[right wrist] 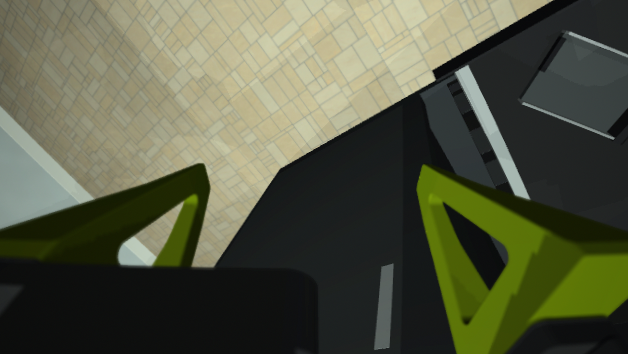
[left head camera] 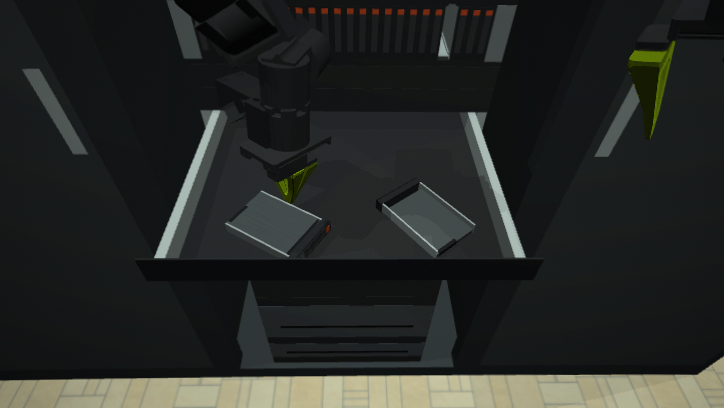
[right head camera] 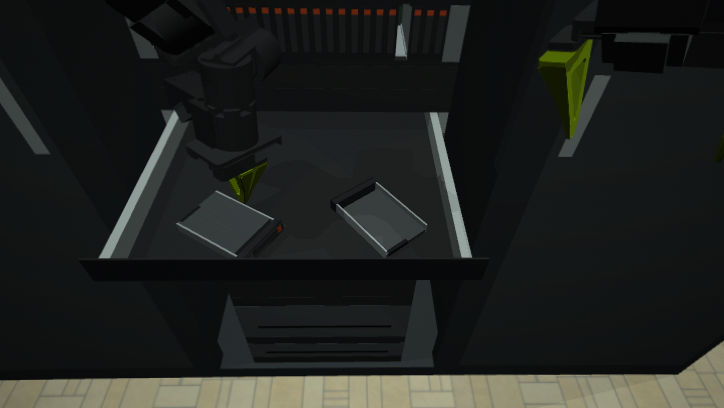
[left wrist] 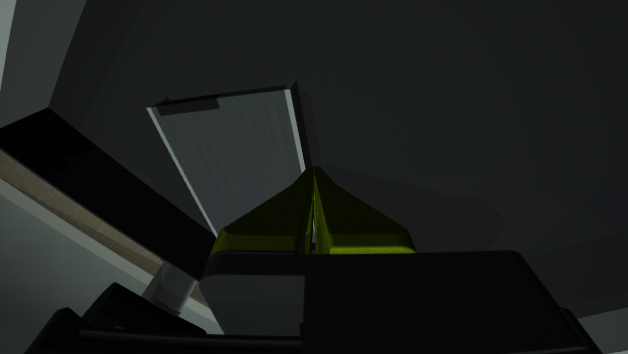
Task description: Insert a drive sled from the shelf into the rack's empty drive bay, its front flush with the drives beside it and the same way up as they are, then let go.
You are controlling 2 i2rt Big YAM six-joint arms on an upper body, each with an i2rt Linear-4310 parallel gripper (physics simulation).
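Frame: origin at the left arm's base, x ahead, y left, z up, level; centimetres.
Seen in the pictures: left gripper, between the fingertips: [left head camera: 289, 201] [right head camera: 242, 201] [left wrist: 313, 176]; right gripper, between the fingertips: [right wrist: 313, 175] [left head camera: 723, 146] [right head camera: 637, 146].
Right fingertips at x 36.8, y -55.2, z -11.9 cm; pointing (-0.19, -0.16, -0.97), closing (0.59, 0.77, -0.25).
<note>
Offsets run from my right fingertips to a thing's middle. "spot": to the spot under its first point. Level surfaces: height alone.
One drive sled @(dx +12.4, dy +38.4, dz -23.8 cm) [left head camera: 273, 223] [right head camera: 225, 223] [left wrist: 235, 150] lies flat on the shelf @(dz -24.6 cm) [left head camera: 349, 233] [right head camera: 303, 233] at the picture's left, its dark front with an orange tab facing lower right. Another sled @(dx +14.5, dy +18.4, dz -23.8 cm) [left head camera: 430, 217] [right head camera: 382, 217] [right wrist: 575, 85] lies at the right, open tray up, dark front toward the upper left. My left gripper [left head camera: 290, 201] [right head camera: 244, 201] [left wrist: 313, 176] is shut and empty, its fingertips beside the left sled's far long edge. My right gripper [right wrist: 313, 175] is open and empty, off to the right. The empty bay [left head camera: 443, 48] [right head camera: 400, 45] shows as a pale gap among upright drives @(spot: dx +35.2, dy +25.2, dz -7.2 cm) [left head camera: 374, 32] [right head camera: 324, 32].
The shelf has pale side rails @(spot: dx +19.7, dy +8.0, dz -21.3 cm) [left head camera: 493, 177] [right head camera: 448, 177] [right wrist: 492, 132] and a dark front lip @(spot: dx +4.7, dy +30.0, dz -23.0 cm) [left head camera: 339, 270] [right head camera: 283, 270]. Dark cabinet panels flank it. The left arm reaches over the shelf's left part and hides some drives at the row's left end.
</note>
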